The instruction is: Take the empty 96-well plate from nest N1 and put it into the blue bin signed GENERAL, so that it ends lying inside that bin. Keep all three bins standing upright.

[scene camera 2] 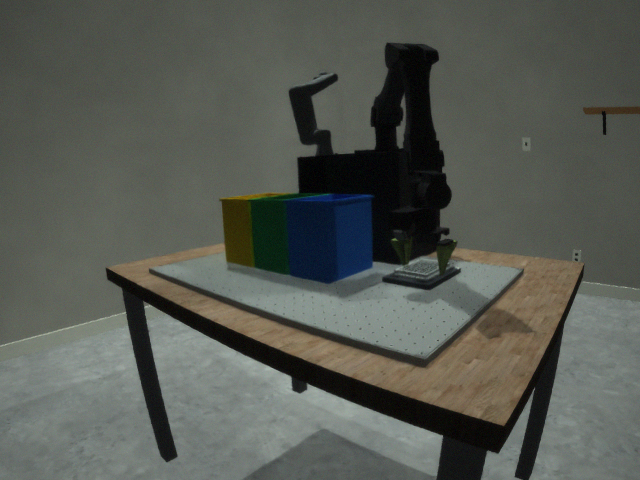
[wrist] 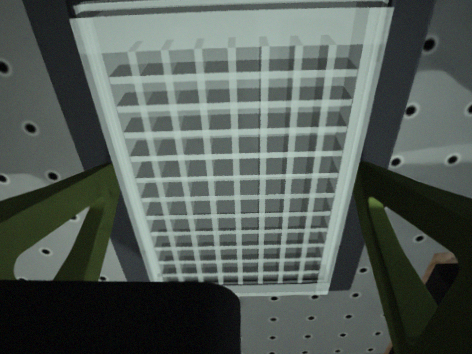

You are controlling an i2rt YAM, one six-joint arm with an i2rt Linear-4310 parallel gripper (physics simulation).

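Places are measured from the arm's base along level axes (x ahead, y left, z up), in millimetres.
Where they show: gripper, fingertip midpoint: (scene camera 2: 423,271) (wrist: 236,176); arm's base, origin of the base link: (scene camera 2: 386,152).
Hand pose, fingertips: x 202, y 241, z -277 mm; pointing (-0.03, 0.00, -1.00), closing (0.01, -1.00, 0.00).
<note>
Each offset is from my fingertips to the centre of the thing. Level surfaces: height alone.
The clear 96-well plate @[6 mm up, 0 mm ahead, 0 mm left] (scene camera 2: 419,267) (wrist: 235,165) lies flat in a dark nest @[6 mm down, 0 mm ahead, 0 mm left] (scene camera 2: 413,281) (wrist: 65,95) on the board. My gripper (scene camera 2: 424,259) (wrist: 236,176) is open, pointing down, with one green fingertip beside each long side of the plate. The fingers stand wide; whether they touch the plate's sides cannot be told. The blue bin @[77 mm up, 82 mm ahead, 208 mm right] (scene camera 2: 330,240) stands upright left of the nest in the scene view. A green bin @[77 mm up, 90 mm ahead, 339 mm right] (scene camera 2: 270,236) and a yellow bin @[77 mm up, 98 mm ahead, 470 mm right] (scene camera 2: 237,232) stand upright beside it. No bin lettering can be read.
The grey perforated board @[13 mm down] (scene camera 2: 361,310) (wrist: 30,155) lies on the wooden table @[26 mm down] (scene camera 2: 496,382). A black box (scene camera 2: 351,173) stands behind the bins, close to my arm. A second dark jointed arm (scene camera 2: 305,113) rises behind that box. The bins stand side by side.
</note>
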